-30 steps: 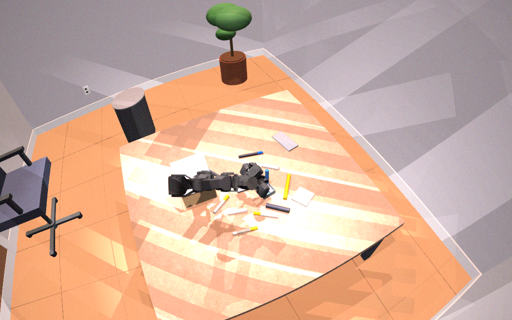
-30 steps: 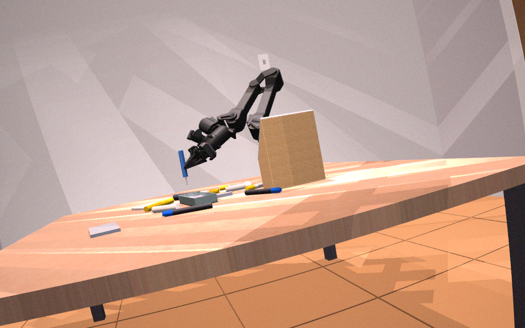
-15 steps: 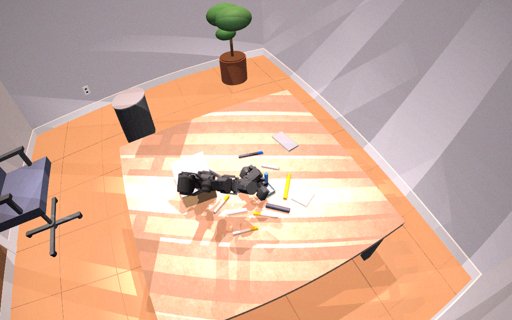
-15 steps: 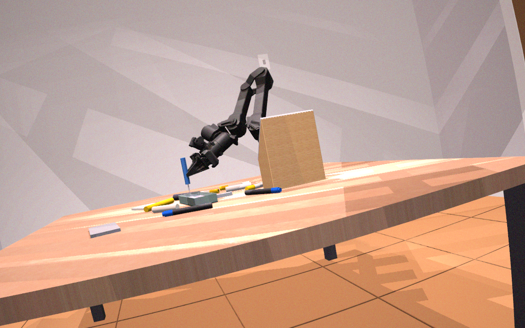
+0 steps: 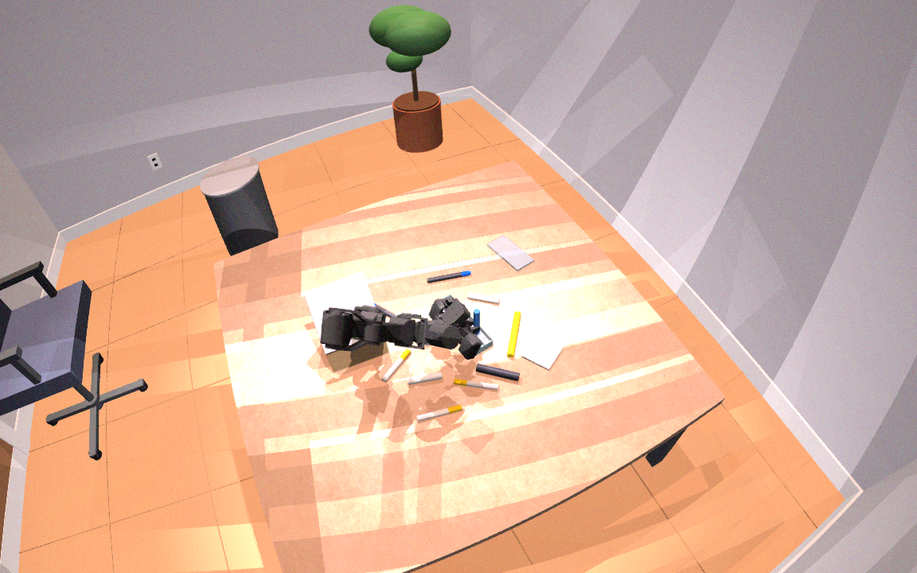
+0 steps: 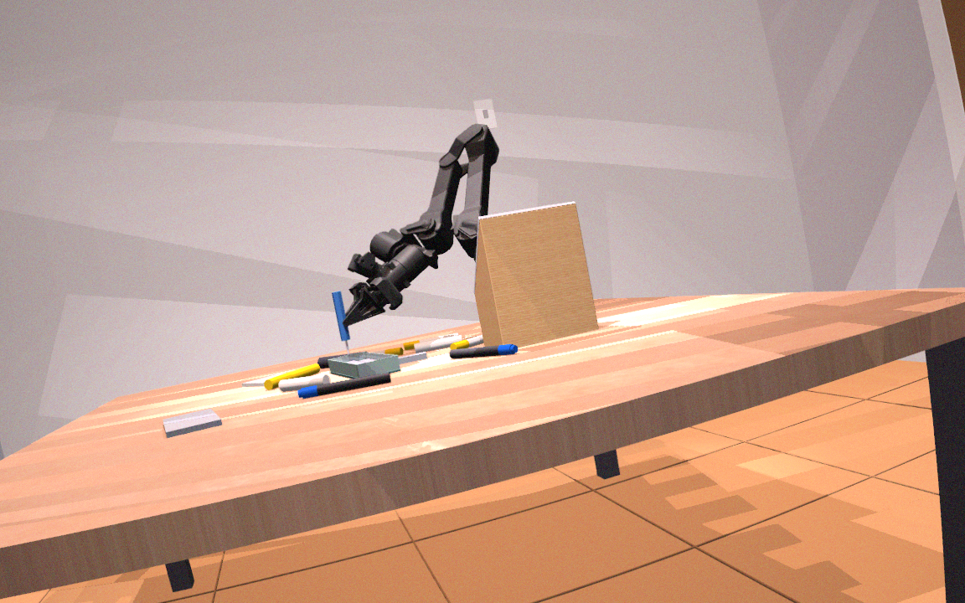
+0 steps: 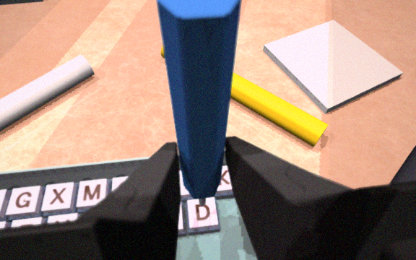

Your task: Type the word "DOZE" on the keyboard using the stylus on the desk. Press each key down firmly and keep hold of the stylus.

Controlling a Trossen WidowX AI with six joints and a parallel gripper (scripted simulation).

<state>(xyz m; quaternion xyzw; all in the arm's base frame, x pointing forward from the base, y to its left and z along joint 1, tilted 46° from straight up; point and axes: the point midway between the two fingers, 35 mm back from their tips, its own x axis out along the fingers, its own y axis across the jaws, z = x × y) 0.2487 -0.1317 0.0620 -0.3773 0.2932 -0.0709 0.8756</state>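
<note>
The yellow marker is 11 cm ahead of my gripper tip, 3 cm to the right of it and 8 cm below it. Round my gripper tip: dark pen (12 cm to the right, 8 cm below); then blue stylus (2 cm below); then white note (14 cm ahead, 12 cm to the right, 8 cm below).
</note>
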